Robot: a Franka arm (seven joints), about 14 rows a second.
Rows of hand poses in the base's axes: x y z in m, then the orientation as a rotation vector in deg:
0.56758, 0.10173, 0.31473, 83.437, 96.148, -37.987
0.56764, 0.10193, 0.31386, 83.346, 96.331, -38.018
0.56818, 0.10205, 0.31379, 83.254, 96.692, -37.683
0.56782, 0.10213, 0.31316, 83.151, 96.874, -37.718
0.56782, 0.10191, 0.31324, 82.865, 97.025, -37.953
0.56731, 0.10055, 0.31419, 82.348, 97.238, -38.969
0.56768, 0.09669, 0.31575, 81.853, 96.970, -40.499
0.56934, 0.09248, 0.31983, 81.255, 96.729, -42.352
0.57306, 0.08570, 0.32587, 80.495, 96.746, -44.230
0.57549, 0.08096, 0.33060, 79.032, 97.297, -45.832
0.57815, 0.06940, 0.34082, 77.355, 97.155, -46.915
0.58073, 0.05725, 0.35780, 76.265, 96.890, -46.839
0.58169, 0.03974, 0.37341, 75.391, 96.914, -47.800
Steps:
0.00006, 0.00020, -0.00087, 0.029, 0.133, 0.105
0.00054, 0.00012, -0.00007, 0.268, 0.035, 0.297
-0.00036, 0.00008, -0.00063, 0.020, 0.133, 0.111
0.00000, -0.00022, 0.00008, -0.183, 0.212, 0.146
-0.00051, -0.00136, 0.00095, -0.600, 0.696, 0.025
0.00037, -0.00386, 0.00156, -1.040, 0.684, -0.329
0.00166, -0.00421, 0.00408, -1.203, 0.899, -0.380
0.00372, -0.00678, 0.00604, -1.154, 1.090, -0.216
0.00243, -0.00474, 0.00473, -1.138, 1.257, 0.494
0.00266, -0.01156, 0.01022, -1.423, 0.483, 0.657
0.00258, -0.01215, 0.01698, -0.714, -0.263, 0.698
0.00096, -0.01751, 0.01561, -0.843, 0.566, 0.198

